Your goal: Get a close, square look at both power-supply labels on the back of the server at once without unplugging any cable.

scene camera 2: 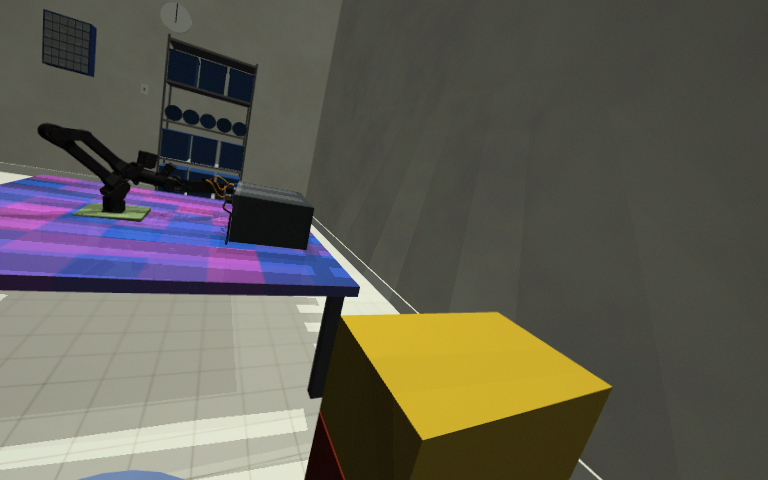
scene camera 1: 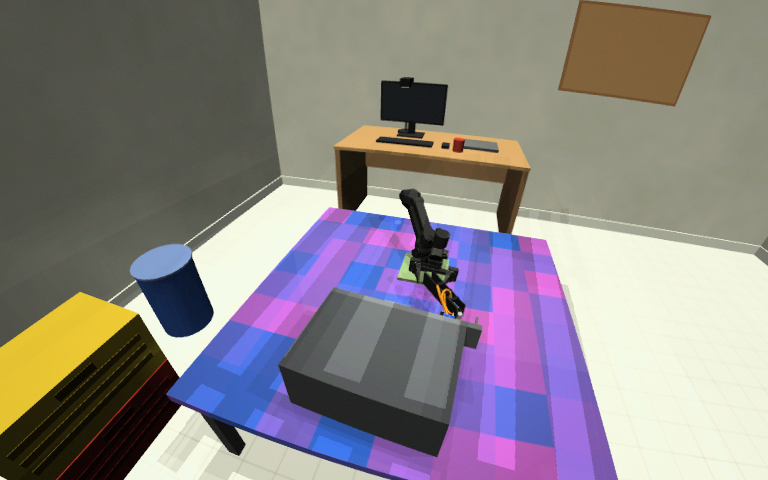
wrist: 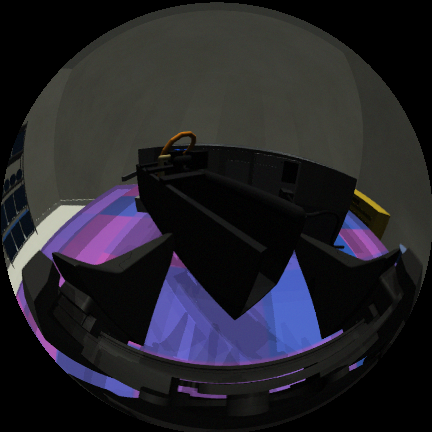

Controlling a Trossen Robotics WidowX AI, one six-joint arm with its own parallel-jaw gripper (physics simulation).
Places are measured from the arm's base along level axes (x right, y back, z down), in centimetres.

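Pixels of known places: gripper, fingertip midpoint: (scene camera 2: 192,188) (scene camera 1: 429,285); arm's base, origin of the base link: (scene camera 2: 113,211).
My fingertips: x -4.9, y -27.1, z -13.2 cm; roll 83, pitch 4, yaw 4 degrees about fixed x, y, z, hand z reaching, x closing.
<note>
For each thing: its top centre in the pictures, then the offset to it from my fingertips. "spot": a spot on its surface instead.
- orange cable, surface spot: (wrist: 187,133) spot: dx -4.6, dy -9.3, dz -6.8 cm
- grey bracket, surface spot: (scene camera 1: 472,335) spot: dx -14.4, dy -22.2, dz -2.1 cm
The dark grey server (scene camera 1: 370,350) (scene camera 2: 270,223) (wrist: 320,182) lies flat on the patterned table. In the wrist view its rear panel is dark and seen obliquely. A black cable-carrying arm (scene camera 1: 434,287) (wrist: 280,220) slants out from the rear towards the camera and hides the panel's lower middle. An orange cable (scene camera 1: 444,297) (scene camera 2: 216,185) (wrist: 187,133) loops at its far end. A black cable (wrist: 334,218) hangs at the panel's right. Both power-supply labels cannot be made out. My gripper (scene camera 1: 436,276) (wrist: 235,240) is open, with the cable-carrying arm between and beyond its fingers in the wrist view.
The robot's base stands on a green plate (scene camera 1: 406,272) (scene camera 2: 138,213) behind the server. A grey bracket (scene camera 1: 472,335) juts from the server's rear corner. A yellow cabinet (scene camera 1: 73,333) (scene camera 2: 475,362) (wrist: 372,210) and a blue bin (scene camera 1: 178,302) stand beside the table. A desk (scene camera 1: 515,155) stands farther back.
</note>
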